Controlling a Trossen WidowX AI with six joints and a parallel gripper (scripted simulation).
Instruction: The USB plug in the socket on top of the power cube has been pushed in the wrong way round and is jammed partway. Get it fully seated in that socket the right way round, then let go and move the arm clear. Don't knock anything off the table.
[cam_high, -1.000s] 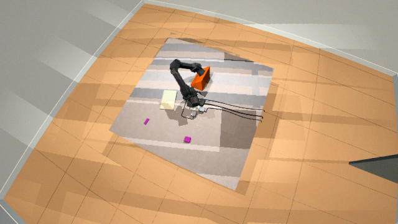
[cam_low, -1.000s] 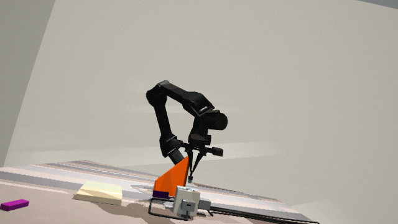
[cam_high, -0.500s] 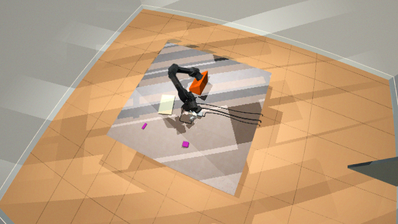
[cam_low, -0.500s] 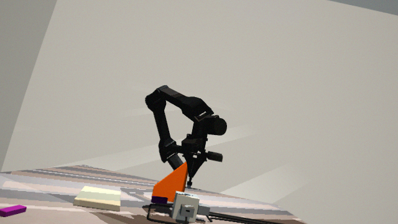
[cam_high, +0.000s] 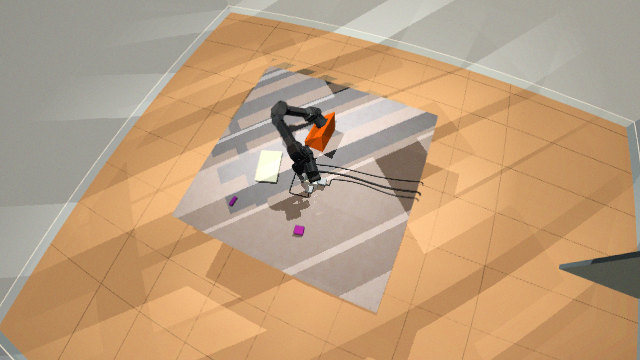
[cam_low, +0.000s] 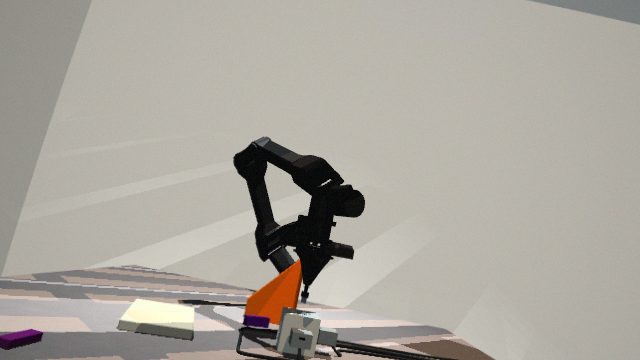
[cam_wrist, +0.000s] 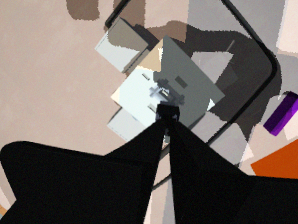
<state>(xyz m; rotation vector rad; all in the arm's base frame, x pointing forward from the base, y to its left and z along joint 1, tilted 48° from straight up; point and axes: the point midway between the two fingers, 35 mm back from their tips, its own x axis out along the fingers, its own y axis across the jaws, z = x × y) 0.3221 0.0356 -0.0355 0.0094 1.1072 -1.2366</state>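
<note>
My gripper tip is 2 cm above the dark USB plug. Round my gripper tip: cream pad: 29 cm to the right, 13 cm below; purple block: 28 cm ahead, 40 cm to the right, 13 cm below.
</note>
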